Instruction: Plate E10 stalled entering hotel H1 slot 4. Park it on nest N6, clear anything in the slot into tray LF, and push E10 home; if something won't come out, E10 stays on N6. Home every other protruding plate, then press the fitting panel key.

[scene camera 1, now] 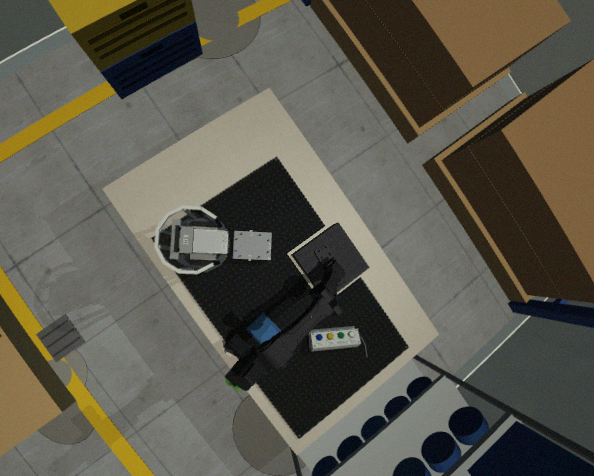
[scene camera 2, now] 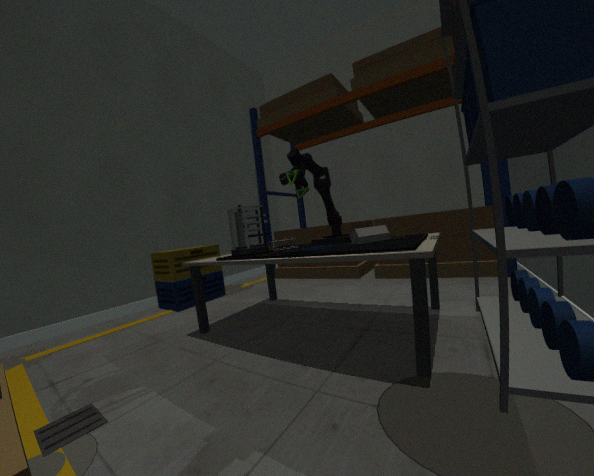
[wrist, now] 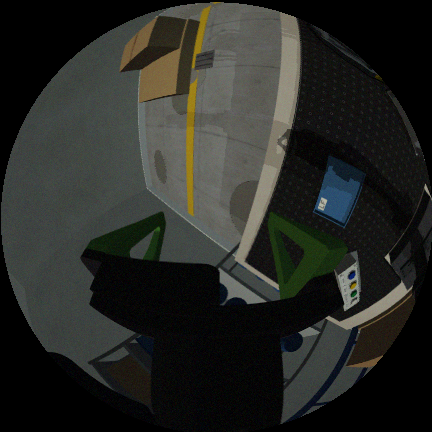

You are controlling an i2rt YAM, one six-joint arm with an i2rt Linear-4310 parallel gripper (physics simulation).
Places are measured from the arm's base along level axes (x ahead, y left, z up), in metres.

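Pixels of known places: gripper, between the fingertips: (scene camera 1: pixel 236 372) (scene camera 2: pixel 295 191) (wrist: pixel 216 217); arm's base, origin of its link: (scene camera 1: pixel 330 266) (scene camera 2: pixel 337 236).
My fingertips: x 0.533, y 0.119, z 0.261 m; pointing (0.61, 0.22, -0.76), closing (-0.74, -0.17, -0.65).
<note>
For each thing: its top centre in the pictures, then the offset to it from my fingertips. Level surfaces: height alone.
- hotel, centre of its top: (scene camera 1: pixel 189 238) (scene camera 2: pixel 245 205) 0.078 m back, 0.484 m right, 0.010 m up
- flat grey nest, centre of its top: (scene camera 1: pixel 252 245) (scene camera 2: pixel 283 237) 0.266 m back, 0.369 m right, 0.223 m down
- blue tray LF, centre of its top: (wrist: pixel 339 193) (scene camera 1: pixel 266 333) (scene camera 2: pixel 319 245) 0.139 m back, 0.003 m left, 0.281 m down
- white key panel, centre of its top: (wrist: pixel 346 295) (scene camera 1: pixel 337 342) (scene camera 2: pixel 368 226) 0.389 m back, 0.179 m left, 0.215 m down
- perforated black mat, height of its surface: 0.299 m down
- pale table, height of its surface: 0.312 m down
The hotel (scene camera 1: pixel 175 242) (scene camera 2: pixel 241 227) is a round, open-sided rack at the left of the mat; plates show as thin layers, but slot numbers and E10 cannot be read. The flat grey nest (scene camera 1: pixel 252 245) (scene camera 2: pixel 283 243) stands beside it. The blue tray LF (scene camera 1: pixel 263 328) (wrist: pixel 342 195) lies on the mat, with no object seen in it. The white key panel (scene camera 1: pixel 334 340) (scene camera 2: pixel 370 233) (wrist: pixel 348 292) has blue, yellow, green and white keys. My gripper (scene camera 2: pixel 296 184) (wrist: pixel 216 217) is open and empty, high above the table's long edge, away from hotel and nest. The arm mostly hides it in scene camera 1.
The arm's dark base plate (scene camera 1: pixel 350 255) sits across the mat from the hotel. The perforated black mat (scene camera 1: pixel 270 195) lies on the pale table (scene camera 1: pixel 240 130). A shelf rack (scene camera 2: pixel 492 165) with blue bins stands past the panel end. Large cardboard boxes (scene camera 1: pixel 505 35) stand beyond the base side.
</note>
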